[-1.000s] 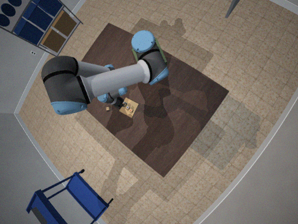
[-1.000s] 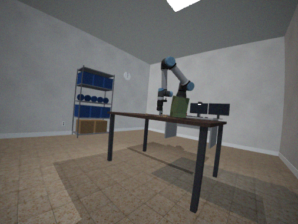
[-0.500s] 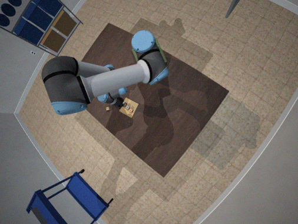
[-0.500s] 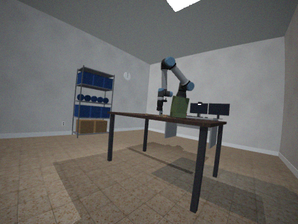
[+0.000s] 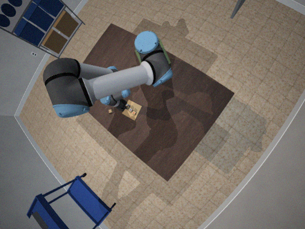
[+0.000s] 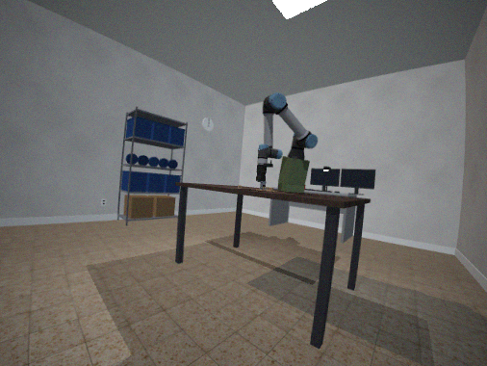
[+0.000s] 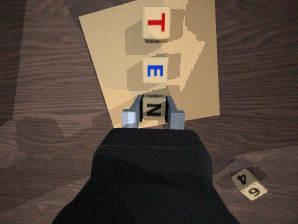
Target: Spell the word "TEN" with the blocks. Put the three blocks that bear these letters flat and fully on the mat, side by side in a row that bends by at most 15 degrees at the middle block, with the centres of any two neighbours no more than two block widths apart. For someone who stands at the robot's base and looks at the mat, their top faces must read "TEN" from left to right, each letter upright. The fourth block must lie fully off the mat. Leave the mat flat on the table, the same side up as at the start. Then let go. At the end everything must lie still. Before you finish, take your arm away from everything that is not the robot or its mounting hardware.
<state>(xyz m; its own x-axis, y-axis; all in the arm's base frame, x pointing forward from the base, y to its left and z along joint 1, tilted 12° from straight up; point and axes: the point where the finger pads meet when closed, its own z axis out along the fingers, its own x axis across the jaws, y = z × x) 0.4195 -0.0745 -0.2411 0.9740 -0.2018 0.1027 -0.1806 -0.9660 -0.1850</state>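
The N block lies 10 mm below my hand. The rest, counted from my hand: tan mat: 10 mm ahead, 40 mm to the left, 20 mm below.
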